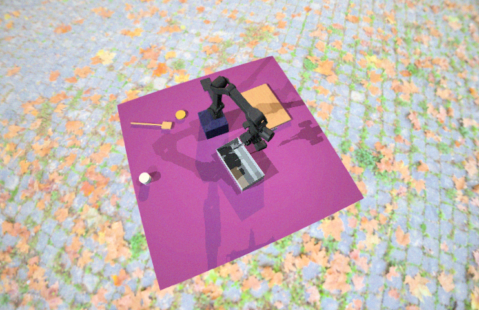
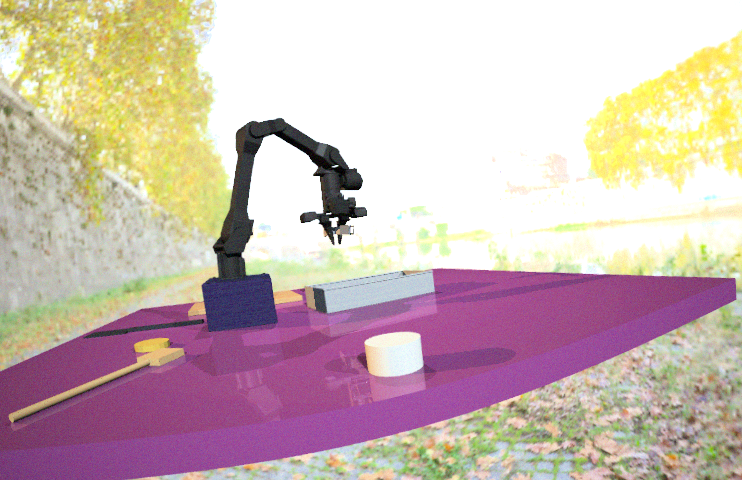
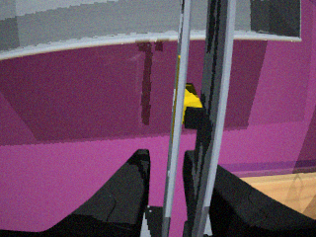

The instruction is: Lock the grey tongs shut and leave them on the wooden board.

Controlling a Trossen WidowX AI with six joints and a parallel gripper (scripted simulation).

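Now: gripper tip 40 mm to the left of the yellow part and 40 mm below it. From my gripper tip the other things lie so: grey roasting tin: 130 mm below, 110 mm to the right, 40 mm ahead; wooden board: 280 mm behind, 240 mm to the left, 150 mm below; black flat tool: 580 mm behind, 150 mm below, 40 mm to the right.
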